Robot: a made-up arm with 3 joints.
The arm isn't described. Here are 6 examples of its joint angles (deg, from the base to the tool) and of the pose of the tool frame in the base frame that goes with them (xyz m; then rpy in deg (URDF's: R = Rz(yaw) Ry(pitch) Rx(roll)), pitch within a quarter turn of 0, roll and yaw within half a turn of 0).
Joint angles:
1: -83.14 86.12 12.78
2: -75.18 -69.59 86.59
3: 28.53 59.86 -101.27
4: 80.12 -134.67 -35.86
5: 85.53 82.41 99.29
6: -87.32 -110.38 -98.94
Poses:
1: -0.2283 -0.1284 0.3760 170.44 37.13 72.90
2: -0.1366 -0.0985 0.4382 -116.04 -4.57 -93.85
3: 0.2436 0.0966 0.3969 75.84 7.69 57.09
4: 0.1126 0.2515 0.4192 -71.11 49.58 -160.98
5: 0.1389 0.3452 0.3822 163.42 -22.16 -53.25
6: -0.2081 -0.0372 0.4397 -3.08 13.07 92.00
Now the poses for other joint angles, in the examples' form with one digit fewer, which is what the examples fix.
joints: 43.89 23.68 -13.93
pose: 0.217 0.206 0.408 78.2 65.1 153.5
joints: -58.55 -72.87 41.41
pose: -0.070 -0.099 0.437 -101.5 30.6 -48.7
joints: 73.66 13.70 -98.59
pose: 0.141 0.339 0.424 58.9 -13.2 141.3
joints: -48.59 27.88 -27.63
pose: -0.008 -0.164 0.408 71.2 54.4 45.5
